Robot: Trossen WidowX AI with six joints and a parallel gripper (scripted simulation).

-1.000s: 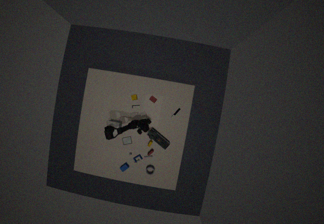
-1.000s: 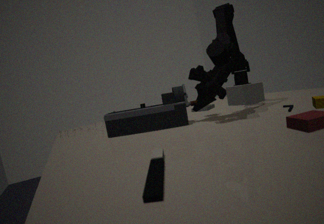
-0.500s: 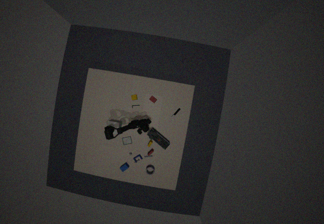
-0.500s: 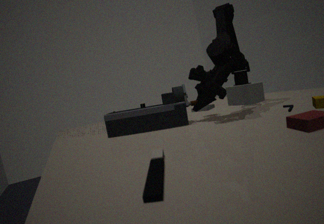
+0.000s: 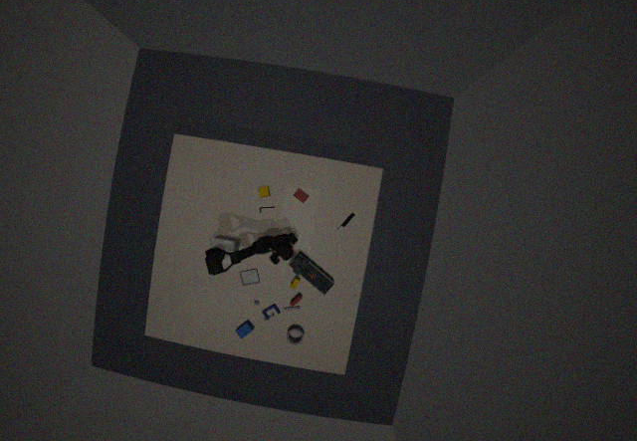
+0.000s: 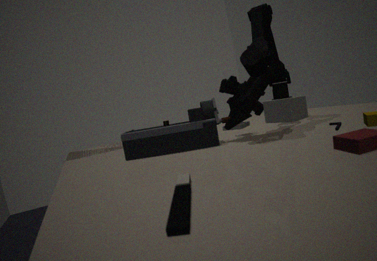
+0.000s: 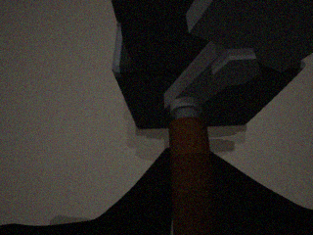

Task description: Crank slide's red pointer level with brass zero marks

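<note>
My gripper tip is 2 cm past the brown crank handle, 1 cm to the right of it and 3 cm below it. Also, from my gripper tip: red pointer (15 cm ahead, 7 cm to the right, 4 cm above); grey plate (19 cm behind, 24 cm to the right, 3 cm below); blue piece (11 cm behind, 55 cm to the right, 2 cm below).
</note>
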